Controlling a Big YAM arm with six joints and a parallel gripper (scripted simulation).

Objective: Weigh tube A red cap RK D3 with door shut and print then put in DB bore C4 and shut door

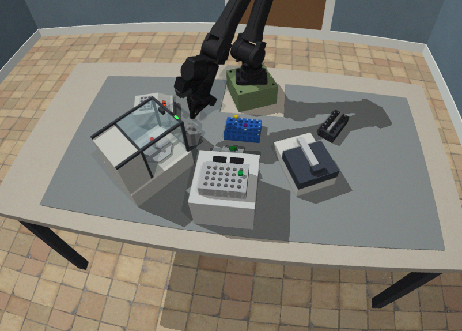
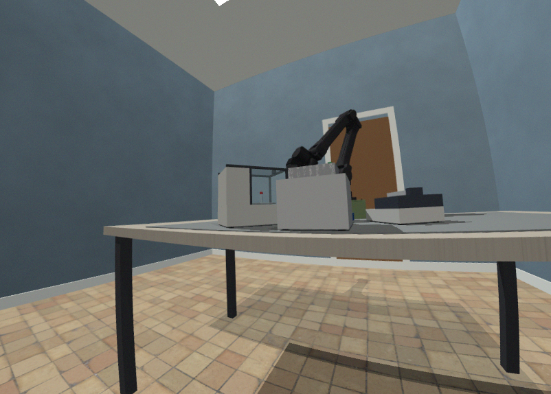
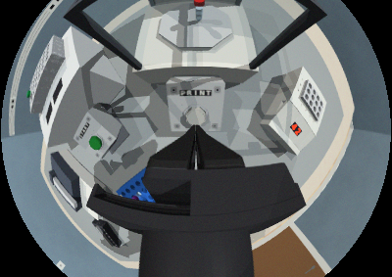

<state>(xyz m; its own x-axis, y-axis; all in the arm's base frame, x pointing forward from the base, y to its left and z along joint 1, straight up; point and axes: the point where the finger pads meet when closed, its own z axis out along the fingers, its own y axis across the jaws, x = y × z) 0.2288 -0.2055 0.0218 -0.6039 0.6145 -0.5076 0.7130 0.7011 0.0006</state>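
My hand is 10 cm to the left of the balance door, 10 cm below it and 10 cm short of it. Round my hand: blue tube rack RK: 17 cm to the left, 9 cm below, 2 cm behind; grey well block: 28 cm ahead, 12 cm to the left, 4 cm above; spectrophotometer SP: 37 cm to the left, 14 cm ahead, 4 cm below.
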